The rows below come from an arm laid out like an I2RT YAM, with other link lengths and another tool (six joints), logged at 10 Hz.
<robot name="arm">
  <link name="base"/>
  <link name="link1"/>
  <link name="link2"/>
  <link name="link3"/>
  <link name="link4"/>
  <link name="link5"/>
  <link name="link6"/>
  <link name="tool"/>
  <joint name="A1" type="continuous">
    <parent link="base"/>
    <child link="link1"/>
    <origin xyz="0 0 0.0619" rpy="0 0 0"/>
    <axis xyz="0 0 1"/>
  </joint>
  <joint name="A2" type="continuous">
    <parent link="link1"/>
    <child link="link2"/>
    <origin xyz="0.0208 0.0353 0.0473" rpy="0 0 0"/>
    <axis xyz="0 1 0"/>
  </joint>
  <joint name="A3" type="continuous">
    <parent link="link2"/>
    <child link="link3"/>
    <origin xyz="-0.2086 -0.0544 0" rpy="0 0 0"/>
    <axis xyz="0 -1 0"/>
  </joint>
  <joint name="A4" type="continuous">
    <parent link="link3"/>
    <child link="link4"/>
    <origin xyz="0.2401 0.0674 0.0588" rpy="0 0 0"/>
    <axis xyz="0 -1 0"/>
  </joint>
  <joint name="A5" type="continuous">
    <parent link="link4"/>
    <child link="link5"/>
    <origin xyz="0.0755 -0.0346 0.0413" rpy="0 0 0"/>
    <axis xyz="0 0 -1"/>
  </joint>
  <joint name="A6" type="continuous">
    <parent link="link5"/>
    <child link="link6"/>
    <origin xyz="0.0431 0 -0.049" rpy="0 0 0"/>
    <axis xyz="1 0 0"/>
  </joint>
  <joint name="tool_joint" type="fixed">
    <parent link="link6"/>
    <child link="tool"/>
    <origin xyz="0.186 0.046 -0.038" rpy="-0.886 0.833 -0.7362"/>
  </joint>
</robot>
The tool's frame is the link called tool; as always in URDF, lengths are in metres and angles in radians. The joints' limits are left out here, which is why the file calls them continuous.
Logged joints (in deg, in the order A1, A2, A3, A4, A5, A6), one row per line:
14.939, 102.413, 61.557, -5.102, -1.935, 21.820
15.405, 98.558, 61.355, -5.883, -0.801, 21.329
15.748, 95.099, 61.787, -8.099, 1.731, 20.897
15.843, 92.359, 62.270, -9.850, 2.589, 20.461
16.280, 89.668, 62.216, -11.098, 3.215, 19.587
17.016, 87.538, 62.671, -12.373, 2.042, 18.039
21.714, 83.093, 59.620, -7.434, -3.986, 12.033
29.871, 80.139, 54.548, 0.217, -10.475, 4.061
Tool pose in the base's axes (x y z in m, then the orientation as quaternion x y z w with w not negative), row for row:
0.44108, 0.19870, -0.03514, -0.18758, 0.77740, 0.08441, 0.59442
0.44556, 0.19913, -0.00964, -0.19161, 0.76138, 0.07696, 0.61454
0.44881, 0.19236, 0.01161, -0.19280, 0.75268, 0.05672, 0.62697
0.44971, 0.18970, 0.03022, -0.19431, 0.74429, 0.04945, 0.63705
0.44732, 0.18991, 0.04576, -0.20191, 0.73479, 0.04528, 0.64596
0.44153, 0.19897, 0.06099, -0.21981, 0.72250, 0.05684, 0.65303
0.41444, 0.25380, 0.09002, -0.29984, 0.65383, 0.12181, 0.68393
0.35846, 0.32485, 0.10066, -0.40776, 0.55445, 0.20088, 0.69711
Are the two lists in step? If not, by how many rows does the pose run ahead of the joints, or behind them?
They are in step.
